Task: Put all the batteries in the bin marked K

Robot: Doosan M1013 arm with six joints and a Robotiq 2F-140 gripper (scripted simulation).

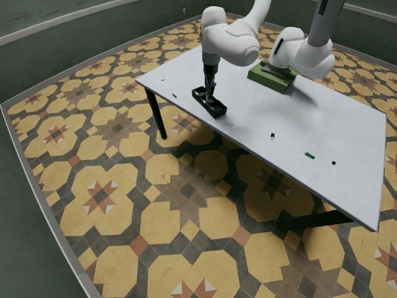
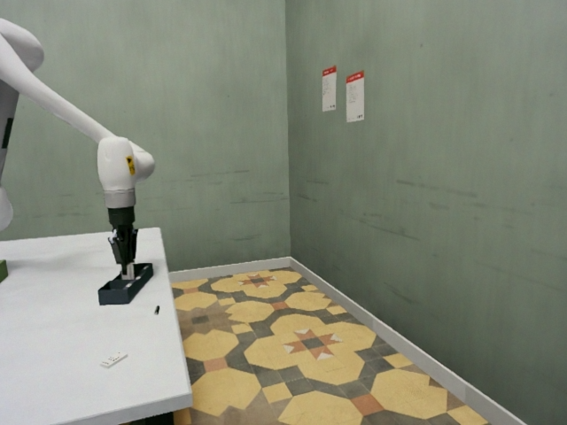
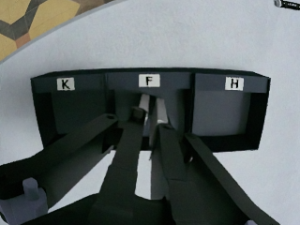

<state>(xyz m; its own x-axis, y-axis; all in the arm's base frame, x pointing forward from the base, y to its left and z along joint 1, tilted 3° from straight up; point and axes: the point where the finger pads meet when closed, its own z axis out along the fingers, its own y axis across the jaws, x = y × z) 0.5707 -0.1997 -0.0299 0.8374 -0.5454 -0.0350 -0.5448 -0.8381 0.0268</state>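
Now: hand 3 cm above the black bin tray. Round my hand: white flat piece: 44 cm to the right, 5 cm below, 2 cm behind; then green piece: 63 cm to the left, 4 cm below, 3 cm behind.
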